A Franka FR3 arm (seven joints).
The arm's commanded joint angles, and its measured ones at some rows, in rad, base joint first. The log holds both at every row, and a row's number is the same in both.
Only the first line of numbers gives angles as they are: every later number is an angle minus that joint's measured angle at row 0.
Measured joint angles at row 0:
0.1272 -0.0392 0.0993 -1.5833 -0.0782 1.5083 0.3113
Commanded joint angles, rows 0 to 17:
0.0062 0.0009 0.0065 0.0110 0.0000 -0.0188 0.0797
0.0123 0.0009 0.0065 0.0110 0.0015 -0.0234 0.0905
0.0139 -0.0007 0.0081 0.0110 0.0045 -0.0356 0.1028
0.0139 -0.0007 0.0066 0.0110 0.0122 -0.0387 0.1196
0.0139 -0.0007 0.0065 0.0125 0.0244 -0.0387 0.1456
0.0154 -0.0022 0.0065 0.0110 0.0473 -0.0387 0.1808
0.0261 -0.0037 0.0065 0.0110 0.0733 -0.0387 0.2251
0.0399 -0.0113 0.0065 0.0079 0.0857 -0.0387 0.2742
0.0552 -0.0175 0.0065 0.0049 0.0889 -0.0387 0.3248
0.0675 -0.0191 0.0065 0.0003 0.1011 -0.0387 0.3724
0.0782 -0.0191 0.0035 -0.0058 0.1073 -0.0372 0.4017
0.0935 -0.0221 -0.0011 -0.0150 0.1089 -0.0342 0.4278
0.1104 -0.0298 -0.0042 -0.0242 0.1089 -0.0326 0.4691
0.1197 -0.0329 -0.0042 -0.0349 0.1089 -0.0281 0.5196
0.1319 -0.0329 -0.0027 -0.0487 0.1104 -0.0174 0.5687
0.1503 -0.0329 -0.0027 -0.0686 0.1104 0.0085 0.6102
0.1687 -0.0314 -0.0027 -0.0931 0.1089 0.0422 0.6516
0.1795 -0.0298 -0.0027 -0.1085 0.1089 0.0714 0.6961
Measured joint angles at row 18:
0.1383 -0.0076 0.0071 -0.0273 0.0912 -0.0108 0.5693
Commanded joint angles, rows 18 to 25:
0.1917 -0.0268 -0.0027 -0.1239 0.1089 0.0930 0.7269
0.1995 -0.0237 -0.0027 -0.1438 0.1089 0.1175 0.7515
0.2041 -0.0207 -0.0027 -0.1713 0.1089 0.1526 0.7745
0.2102 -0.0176 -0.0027 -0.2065 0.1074 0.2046 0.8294
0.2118 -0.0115 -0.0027 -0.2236 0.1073 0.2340 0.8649
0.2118 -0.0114 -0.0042 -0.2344 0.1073 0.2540 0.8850
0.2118 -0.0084 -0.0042 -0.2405 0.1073 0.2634 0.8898
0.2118 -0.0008 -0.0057 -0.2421 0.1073 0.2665 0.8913
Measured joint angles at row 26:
0.2067 0.0034 0.0054 -0.2036 0.0915 0.2207 0.8462
